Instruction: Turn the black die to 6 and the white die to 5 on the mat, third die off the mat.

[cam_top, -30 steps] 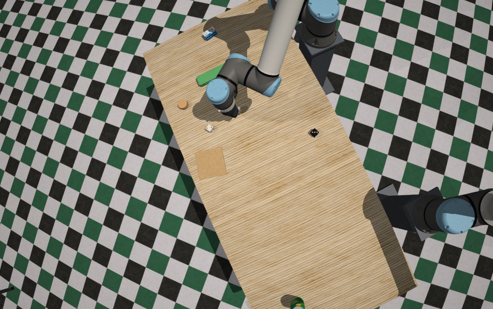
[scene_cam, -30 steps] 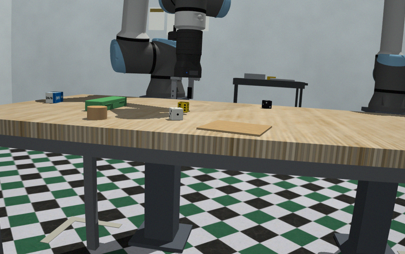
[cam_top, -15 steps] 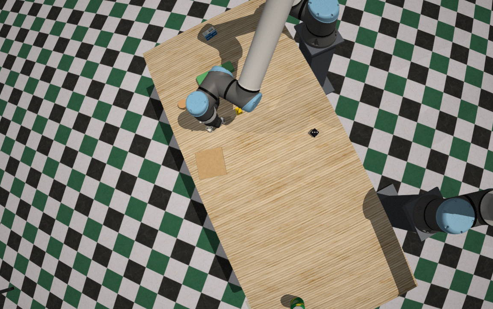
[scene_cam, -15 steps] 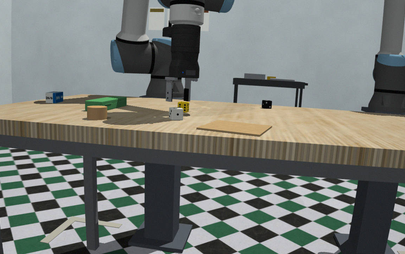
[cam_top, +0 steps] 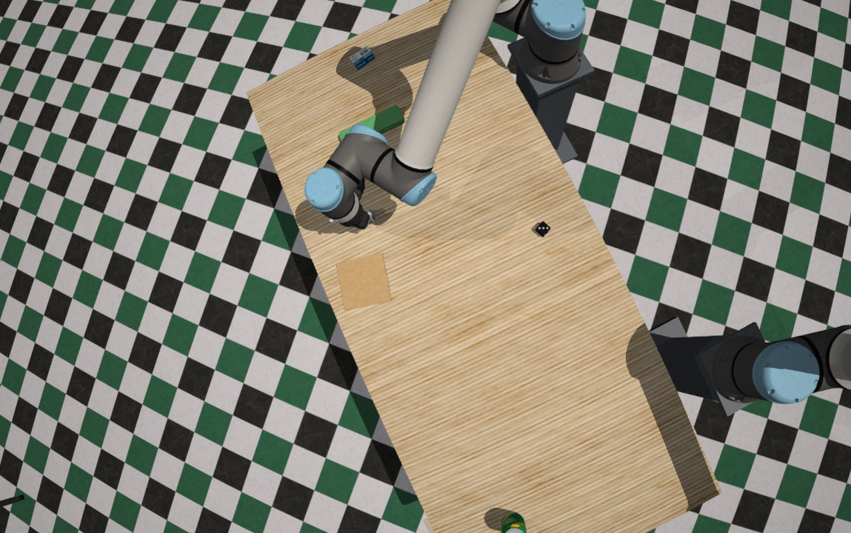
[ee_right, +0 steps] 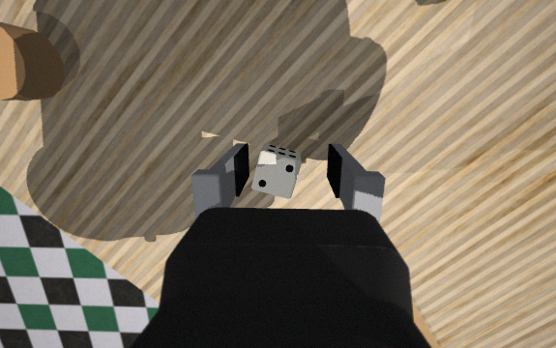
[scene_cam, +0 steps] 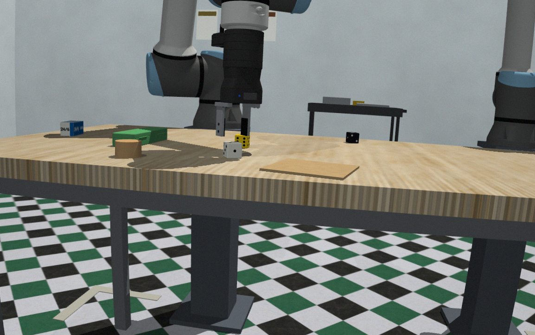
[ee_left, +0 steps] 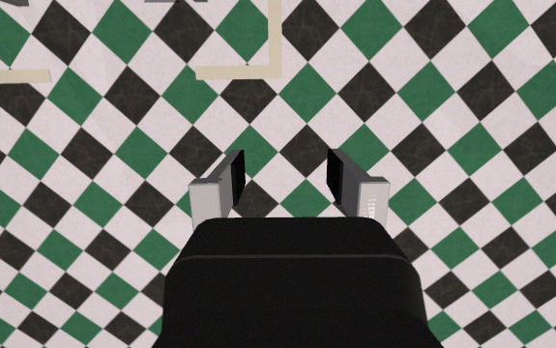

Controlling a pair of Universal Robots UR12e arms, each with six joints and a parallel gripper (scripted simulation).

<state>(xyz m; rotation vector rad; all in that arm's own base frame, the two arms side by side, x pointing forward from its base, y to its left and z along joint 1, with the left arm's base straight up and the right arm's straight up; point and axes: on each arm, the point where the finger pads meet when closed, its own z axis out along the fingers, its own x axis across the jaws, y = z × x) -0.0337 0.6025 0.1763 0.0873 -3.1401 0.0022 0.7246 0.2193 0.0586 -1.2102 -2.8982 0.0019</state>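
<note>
My right gripper is now 40 mm above the white die and 20 mm short of it. From my right hand the other things lie so: brown cylinder: 180 mm to the right, 80 mm ahead, 40 mm below; yellow die: 150 mm behind, 40 mm below; tan mat: 160 mm to the left, 100 mm ahead, 60 mm below.
</note>
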